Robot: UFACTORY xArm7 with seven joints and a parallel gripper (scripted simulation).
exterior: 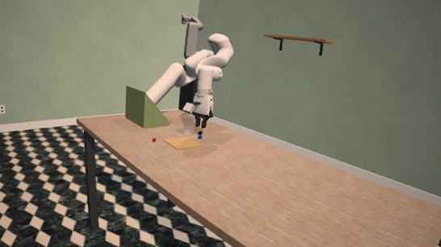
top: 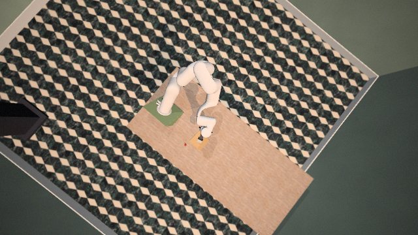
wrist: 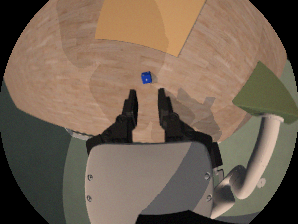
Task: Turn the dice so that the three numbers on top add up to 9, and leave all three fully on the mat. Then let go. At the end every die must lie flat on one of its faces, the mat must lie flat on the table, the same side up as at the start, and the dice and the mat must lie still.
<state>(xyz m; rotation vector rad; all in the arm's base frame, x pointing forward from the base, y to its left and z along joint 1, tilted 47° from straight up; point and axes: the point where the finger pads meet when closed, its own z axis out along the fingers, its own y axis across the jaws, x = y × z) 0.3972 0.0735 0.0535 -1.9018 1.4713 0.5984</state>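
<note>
Right now my hand is 7 cm above the blue die. The rest, counted from my hand: black die: 7 cm below, 6 cm behind, 5 cm to the left; then tan mat: 13 cm to the right, 8 cm below, 2 cm ahead; then red die: 24 cm to the right, 7 cm below, 6 cm behind.
</note>
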